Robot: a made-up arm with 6 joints. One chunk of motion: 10 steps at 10 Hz.
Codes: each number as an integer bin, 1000 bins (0 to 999) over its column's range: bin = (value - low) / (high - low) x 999, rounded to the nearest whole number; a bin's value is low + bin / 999 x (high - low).
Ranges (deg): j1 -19..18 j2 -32..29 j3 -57..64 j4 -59..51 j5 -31..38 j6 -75..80
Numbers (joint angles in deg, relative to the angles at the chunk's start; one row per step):
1: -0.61 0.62 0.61 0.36 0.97 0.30
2: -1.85 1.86 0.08 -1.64 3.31 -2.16
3: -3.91 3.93 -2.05 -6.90 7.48 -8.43
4: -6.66 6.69 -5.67 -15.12 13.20 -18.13
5: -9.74 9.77 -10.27 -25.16 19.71 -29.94
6: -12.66 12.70 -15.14 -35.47 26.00 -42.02
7: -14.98 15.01 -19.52 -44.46 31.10 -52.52
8: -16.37 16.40 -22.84 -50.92 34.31 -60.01
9: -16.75 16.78 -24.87 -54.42 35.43 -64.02
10: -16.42 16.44 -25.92 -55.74 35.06 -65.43
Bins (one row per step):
1: 497 534 476 539 463 485
2: 463 555 471 521 497 469
3: 407 588 454 473 557 429
4: 333 634 424 399 640 367
5: 250 684 386 307 734 290
6: 171 732 346 214 825 213
7: 109 770 309 132 899 145
8: 71 793 282 73 946 97
9: 61 799 265 42 962 71
10: 70 793 257 30 956 62

